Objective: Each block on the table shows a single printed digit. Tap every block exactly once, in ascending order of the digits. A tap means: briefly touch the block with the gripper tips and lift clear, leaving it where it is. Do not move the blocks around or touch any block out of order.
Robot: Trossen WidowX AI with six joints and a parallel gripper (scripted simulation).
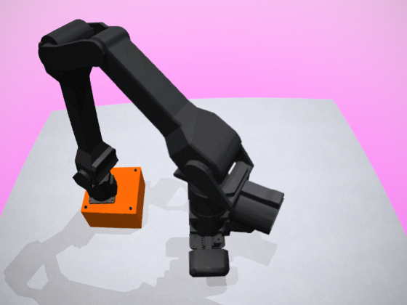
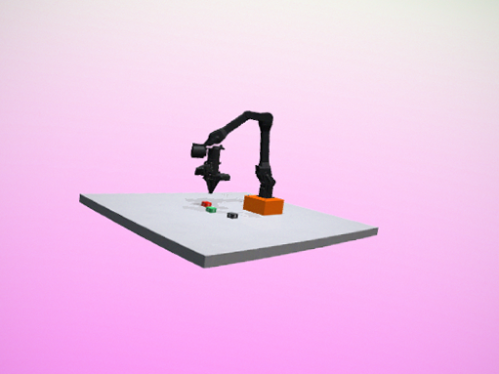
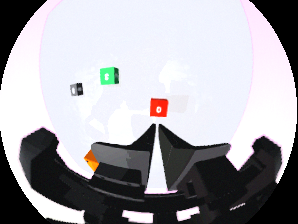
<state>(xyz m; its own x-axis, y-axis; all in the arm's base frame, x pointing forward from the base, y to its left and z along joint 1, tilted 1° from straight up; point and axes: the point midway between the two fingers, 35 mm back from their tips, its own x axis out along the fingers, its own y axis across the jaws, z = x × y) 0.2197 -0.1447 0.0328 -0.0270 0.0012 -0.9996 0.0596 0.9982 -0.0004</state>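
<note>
The red block is 10 mm ahead of my gripper tip, 10 mm to the right of it and 50 mm below it. Round my gripper tip: green block: 80 mm ahead, 90 mm to the left, 50 mm below; black block: 60 mm ahead, 200 mm to the left, 50 mm below.
</note>
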